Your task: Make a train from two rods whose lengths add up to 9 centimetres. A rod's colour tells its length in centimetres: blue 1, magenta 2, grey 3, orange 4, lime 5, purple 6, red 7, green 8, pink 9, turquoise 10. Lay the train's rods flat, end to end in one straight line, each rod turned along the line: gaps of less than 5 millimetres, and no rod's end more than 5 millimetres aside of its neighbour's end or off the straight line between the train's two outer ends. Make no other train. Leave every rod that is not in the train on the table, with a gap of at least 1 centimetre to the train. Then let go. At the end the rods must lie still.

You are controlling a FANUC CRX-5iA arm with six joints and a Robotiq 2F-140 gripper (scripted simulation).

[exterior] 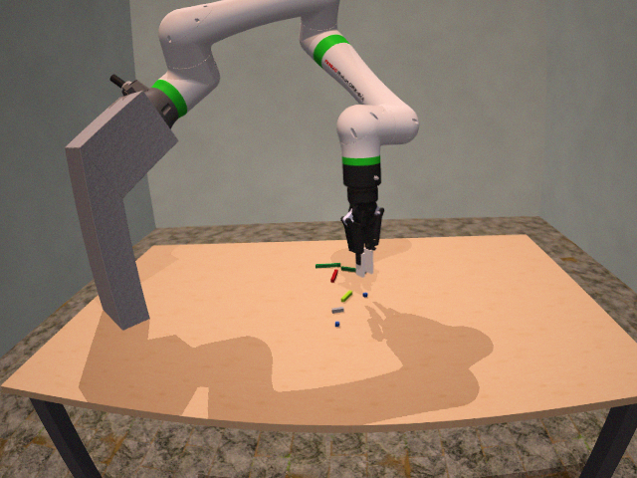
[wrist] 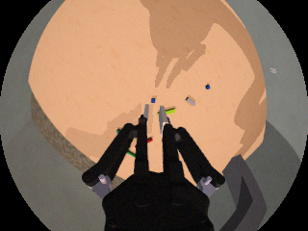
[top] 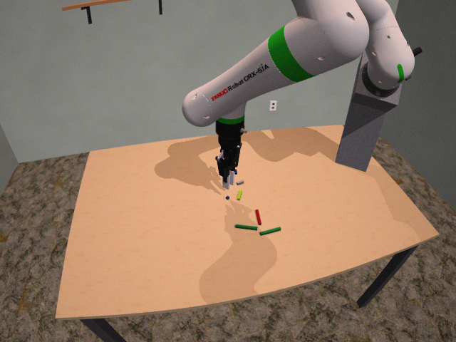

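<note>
My gripper is now 100 mm above the lime rod, 50 mm past it and 10 mm to the left of it. Also, from my hand: red rod: 110 mm to the left, 110 mm behind, 100 mm below; then grey rod: 100 mm below, 90 mm to the right, 50 mm behind.
</note>
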